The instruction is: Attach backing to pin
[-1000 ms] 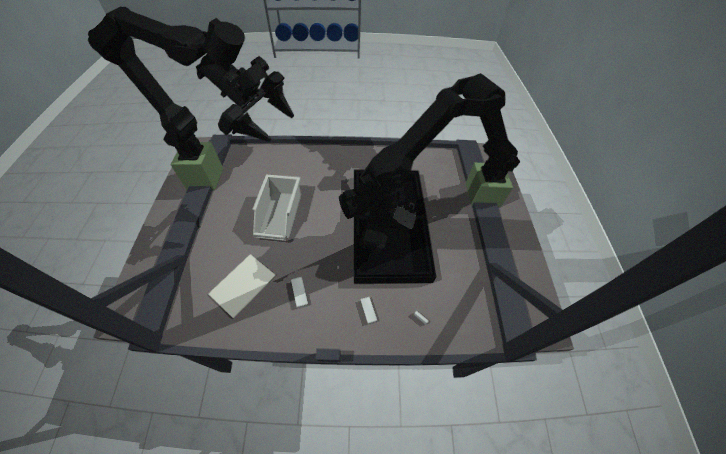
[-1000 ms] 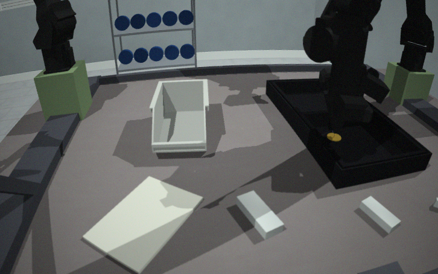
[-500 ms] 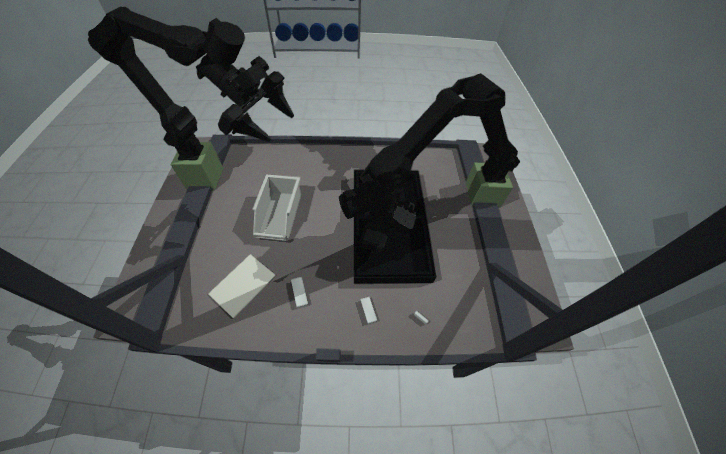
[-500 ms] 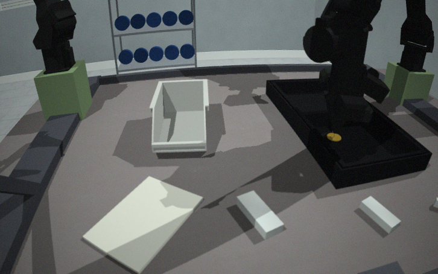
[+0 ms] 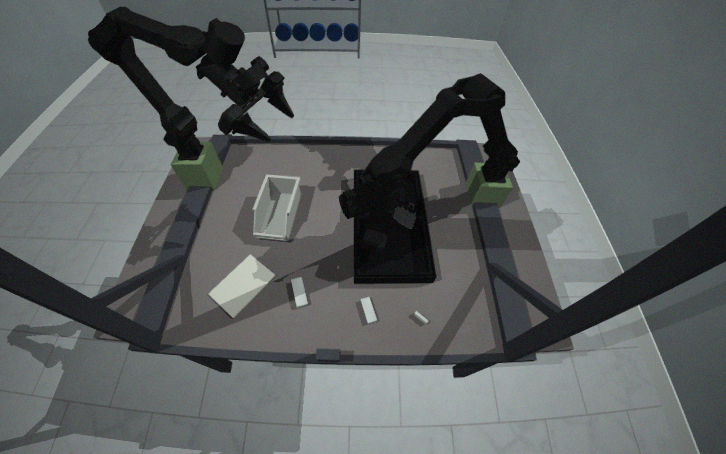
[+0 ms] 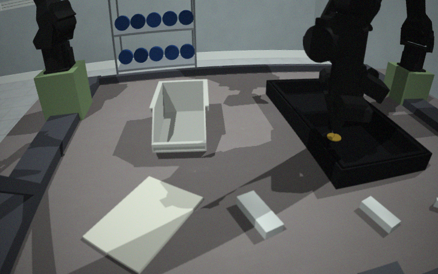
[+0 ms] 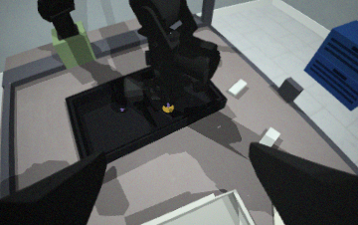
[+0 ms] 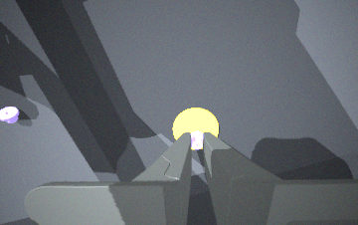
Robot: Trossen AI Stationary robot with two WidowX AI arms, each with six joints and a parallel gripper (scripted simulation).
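Now: right hand 40 mm above the yellow pin. The rest, counted from my right hand: cream flat plate (350 mm to the left, 170 mm behind, 50 mm below); then black tray (50 mm ahead, 30 mm to the right, 30 mm below); then white bin (300 mm to the left, 60 mm ahead, 10 mm below).
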